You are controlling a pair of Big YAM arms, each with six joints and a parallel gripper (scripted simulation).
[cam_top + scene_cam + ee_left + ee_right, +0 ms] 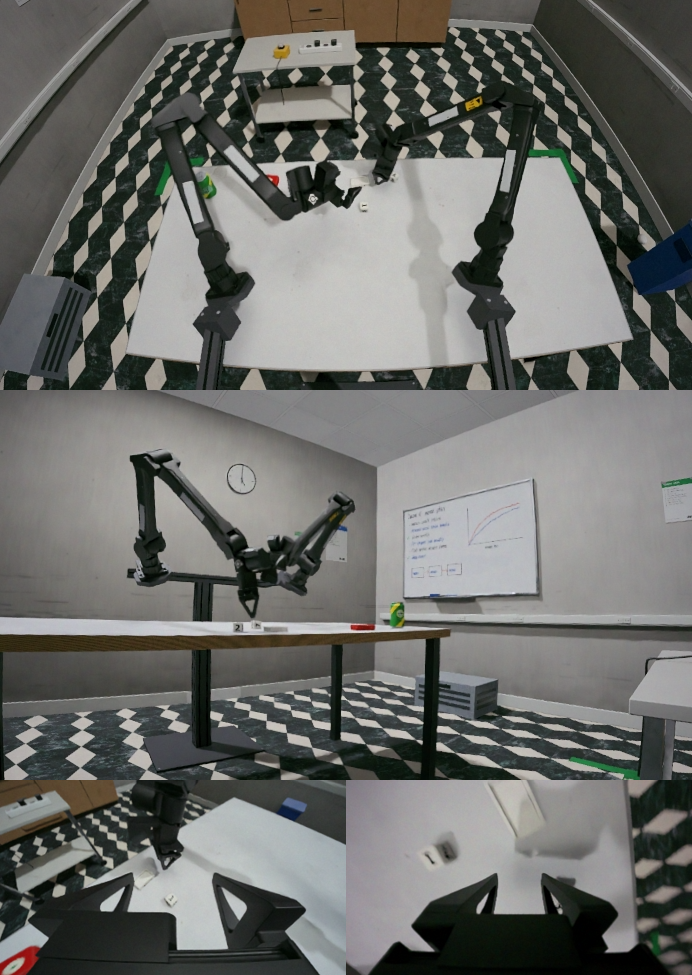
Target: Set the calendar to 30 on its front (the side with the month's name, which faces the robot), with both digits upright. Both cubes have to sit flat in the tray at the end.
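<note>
Right now the flat white tray is 20 mm ahead of my right hand, 80 mm to the left of it and 50 mm below it. Also, from my right hand: flat red object (60 mm ahead, 460 mm to the left, 40 mm below).
</note>
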